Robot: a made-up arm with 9 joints. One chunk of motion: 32 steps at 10 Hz.
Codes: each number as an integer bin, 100 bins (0 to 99) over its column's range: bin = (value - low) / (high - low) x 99, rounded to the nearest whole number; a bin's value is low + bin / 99 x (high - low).
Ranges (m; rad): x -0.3..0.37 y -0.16..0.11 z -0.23..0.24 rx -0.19..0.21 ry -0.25..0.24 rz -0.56..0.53
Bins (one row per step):
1: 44 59 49 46 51 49
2: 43 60 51 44 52 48
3: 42 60 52 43 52 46
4: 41 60 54 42 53 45
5: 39 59 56 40 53 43
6: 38 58 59 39 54 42
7: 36 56 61 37 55 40
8: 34 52 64 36 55 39
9: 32 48 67 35 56 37
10: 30 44 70 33 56 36
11: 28 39 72 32 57 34
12: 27 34 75 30 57 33
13: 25 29 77 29 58 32
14: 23 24 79 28 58 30
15: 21 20 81 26 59 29
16: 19 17 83 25 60 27
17: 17 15 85 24 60 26
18: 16 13 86 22 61 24
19: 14 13 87 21 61 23
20: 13 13 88 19 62 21
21: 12 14 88 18 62 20
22: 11 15 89 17 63 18
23: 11 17 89 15 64 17
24: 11 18 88 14 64 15
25: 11 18 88 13 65 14
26: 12 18 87 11 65 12
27: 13 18 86 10 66 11
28: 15 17 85 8 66 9
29: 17 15 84 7 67 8
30: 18 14 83 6 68 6
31: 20 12 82 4 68 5
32: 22 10 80 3 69 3
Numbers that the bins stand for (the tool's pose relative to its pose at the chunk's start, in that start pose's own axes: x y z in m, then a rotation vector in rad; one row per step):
1: -0.0022 0.0009 0.0026 -0.0041 0.0024 -0.0205
2: -0.0090 0.0036 0.0121 -0.0122 0.0074 -0.0315
3: -0.0158 0.0036 0.0169 -0.0163 0.0074 -0.0535
4: -0.0225 0.0036 0.0264 -0.0203 0.0123 -0.0645
5: -0.0361 0.0009 0.0359 -0.0284 0.0123 -0.0866
6: -0.0428 -0.0018 0.0501 -0.0324 0.0173 -0.0976
7: -0.0564 -0.0073 0.0596 -0.0405 0.0222 -0.1196
8: -0.0699 -0.0182 0.0738 -0.0445 0.0222 -0.1306
9: -0.0834 -0.0291 0.0881 -0.0486 0.0272 -0.1526
10: -0.0970 -0.0400 0.1023 -0.0567 0.0272 -0.1636
11: -0.1105 -0.0536 0.1118 -0.0607 0.0321 -0.1857
12: -0.1173 -0.0673 0.1261 -0.0688 0.0321 -0.1967
13: -0.1308 -0.0809 0.1356 -0.0728 0.0371 -0.2077
14: -0.1443 -0.0945 0.1451 -0.0769 0.0371 -0.2297
15: -0.1579 -0.1055 0.1545 -0.0849 0.0420 -0.2407
16: -0.1714 -0.1136 0.1640 -0.0890 0.0470 -0.2627
17: -0.1849 -0.1191 0.1735 -0.0930 0.0470 -0.2737
18: -0.1917 -0.1245 0.1783 -0.1011 0.0519 -0.2958
19: -0.2053 -0.1245 0.1830 -0.1052 0.0519 -0.3068
20: -0.2120 -0.1245 0.1878 -0.1132 0.0569 -0.3288
21: -0.2188 -0.1218 0.1878 -0.1173 0.0569 -0.3398
22: -0.2256 -0.1191 0.1925 -0.1213 0.0618 -0.3618
23: -0.2256 -0.1136 0.1925 -0.1294 0.0668 -0.3728
24: -0.2256 -0.1109 0.1878 -0.1334 0.0668 -0.3948
25: -0.2256 -0.1109 0.1878 -0.1375 0.0717 -0.4059
26: -0.2188 -0.1109 0.1830 -0.1456 0.0717 -0.4279
27: -0.2120 -0.1109 0.1783 -0.1496 0.0767 -0.4389
28: -0.1985 -0.1136 0.1735 -0.1577 0.0767 -0.4609
29: -0.1849 -0.1191 0.1688 -0.1617 0.0816 -0.4719
30: -0.1782 -0.1218 0.1640 -0.1658 0.0866 -0.4939
31: -0.1646 -0.1273 0.1593 -0.1738 0.0866 -0.5049
32: -0.1511 -0.1327 0.1498 -0.1779 0.0915 -0.5270

